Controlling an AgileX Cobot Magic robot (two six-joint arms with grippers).
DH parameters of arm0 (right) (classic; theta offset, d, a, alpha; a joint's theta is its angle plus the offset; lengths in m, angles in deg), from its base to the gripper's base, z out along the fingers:
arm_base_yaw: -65.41 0.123 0 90
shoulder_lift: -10.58 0 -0.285 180
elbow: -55.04 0 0.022 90
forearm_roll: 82.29 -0.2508 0 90
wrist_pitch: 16.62 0 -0.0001 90
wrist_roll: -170.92 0.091 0 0
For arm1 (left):
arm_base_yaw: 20.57 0.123 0 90
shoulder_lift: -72.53 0 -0.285 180
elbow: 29.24 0 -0.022 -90
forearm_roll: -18.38 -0.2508 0 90
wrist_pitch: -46.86 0 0.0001 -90
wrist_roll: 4.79 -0.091 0 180
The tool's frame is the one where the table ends.
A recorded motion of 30 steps. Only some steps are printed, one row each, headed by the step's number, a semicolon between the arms.
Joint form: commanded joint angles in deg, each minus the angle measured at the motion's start. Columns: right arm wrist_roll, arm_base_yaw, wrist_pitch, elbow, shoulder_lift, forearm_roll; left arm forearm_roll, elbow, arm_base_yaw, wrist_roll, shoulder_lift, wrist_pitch.
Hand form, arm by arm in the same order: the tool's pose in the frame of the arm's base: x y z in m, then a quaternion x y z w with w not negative. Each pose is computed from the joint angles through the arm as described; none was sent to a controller.
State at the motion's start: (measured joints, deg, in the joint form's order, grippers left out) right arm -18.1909 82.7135 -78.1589 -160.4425 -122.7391 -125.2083; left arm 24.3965 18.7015 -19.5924 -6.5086 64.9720 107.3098
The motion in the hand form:
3: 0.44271 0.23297 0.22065 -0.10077 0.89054 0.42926 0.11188; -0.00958 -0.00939 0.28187 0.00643 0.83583 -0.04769 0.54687
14: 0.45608 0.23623 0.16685 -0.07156 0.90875 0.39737 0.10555; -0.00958 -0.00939 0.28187 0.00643 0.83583 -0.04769 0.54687
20: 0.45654 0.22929 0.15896 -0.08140 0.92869 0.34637 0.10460; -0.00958 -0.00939 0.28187 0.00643 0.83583 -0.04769 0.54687
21: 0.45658 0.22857 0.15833 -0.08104 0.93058 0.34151 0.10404; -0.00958 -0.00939 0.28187 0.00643 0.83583 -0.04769 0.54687
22: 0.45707 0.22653 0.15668 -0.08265 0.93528 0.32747 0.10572; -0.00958 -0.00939 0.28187 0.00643 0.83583 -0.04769 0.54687
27: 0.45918 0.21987 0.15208 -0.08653 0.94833 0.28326 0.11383; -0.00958 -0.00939 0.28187 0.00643 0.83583 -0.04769 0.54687
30: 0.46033 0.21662 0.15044 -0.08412 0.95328 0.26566 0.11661; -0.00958 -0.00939 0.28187 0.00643 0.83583 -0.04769 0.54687
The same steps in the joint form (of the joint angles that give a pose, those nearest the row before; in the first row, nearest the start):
3: -5.44 3.15 2.29 0.68 -4.93 -11.40; 0.74 0.11 -0.06 0.29 1.38 -0.97
14: -4.99 3.55 7.45 0.69 -10.89 -9.40; 0.74 0.11 -0.06 0.29 1.38 -0.97
20: -2.01 3.55 7.68 0.69 -11.00 -1.78; 0.74 0.11 -0.06 0.29 1.38 -0.97
21: -1.55 3.55 7.68 0.69 -11.00 -1.03; 0.74 0.11 -0.06 0.29 1.38 -0.97
22: -0.69 3.55 7.91 0.69 -11.00 1.03; 0.74 0.11 -0.06 0.29 1.38 -0.97
27: 2.06 3.55 8.82 0.69 -11.00 7.50; 0.74 0.11 -0.06 0.29 1.38 -0.97
30: 3.61 3.49 9.17 0.69 -11.00 10.14; 0.74 0.11 -0.06 0.29 1.38 -0.97

